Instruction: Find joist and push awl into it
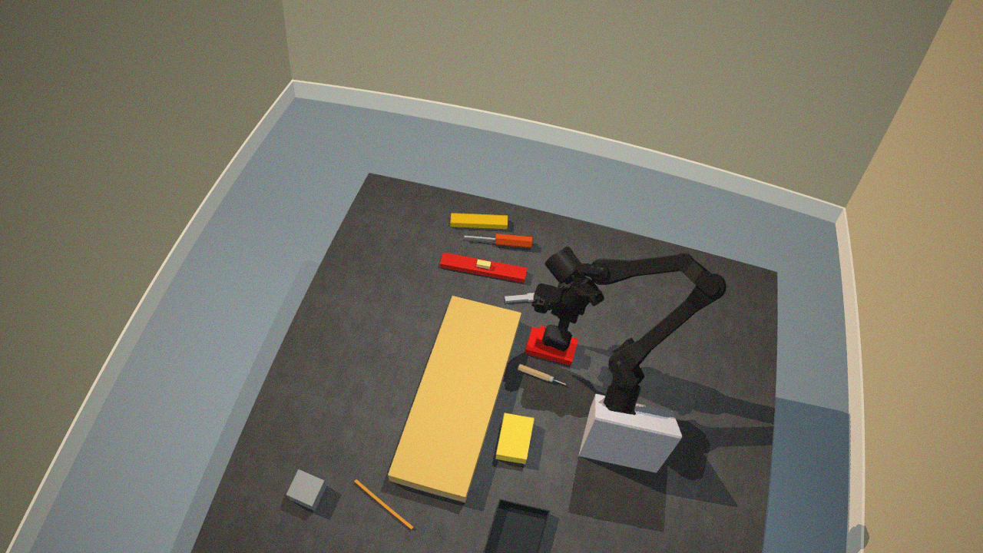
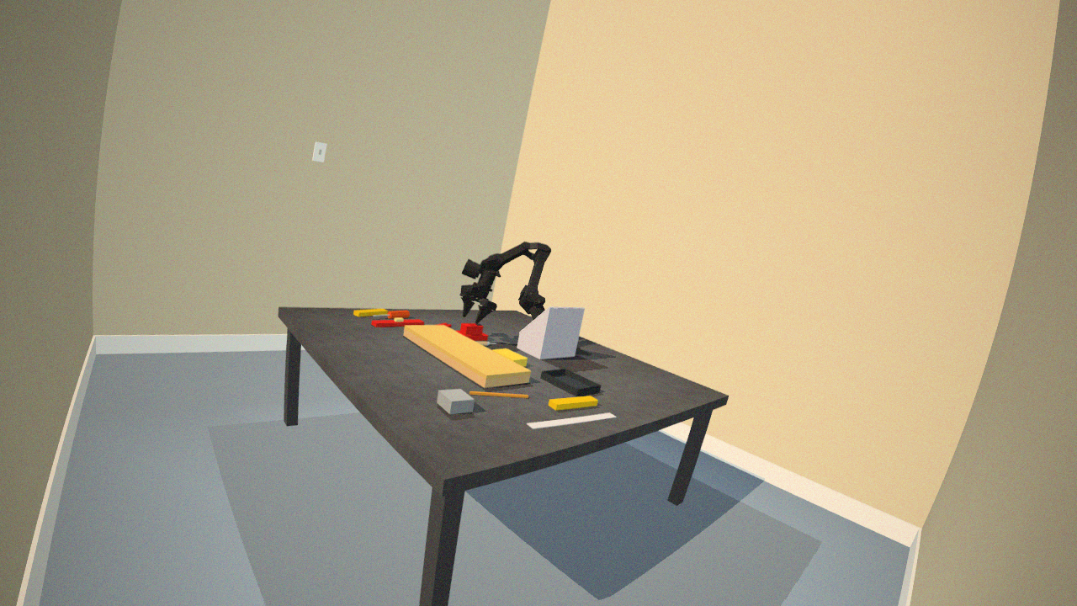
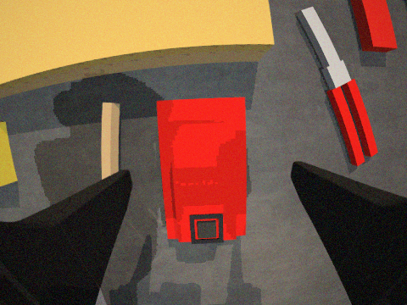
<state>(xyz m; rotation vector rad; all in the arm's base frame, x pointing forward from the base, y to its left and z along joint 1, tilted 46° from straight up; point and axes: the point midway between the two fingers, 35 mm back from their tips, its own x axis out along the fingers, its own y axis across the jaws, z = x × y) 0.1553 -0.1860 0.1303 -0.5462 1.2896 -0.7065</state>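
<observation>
The red stud finder lies 3 cm behind my gripper tip, 1 cm to the left of it and 3 cm below it. The rest, counted from my gripper tip: square indicator (4 cm behind, 1 cm to the left, 2 cm below); then awl (1 cm behind, 10 cm to the left, 7 cm below); then yellow block (5 cm ahead, 28 cm to the left, 6 cm below).
</observation>
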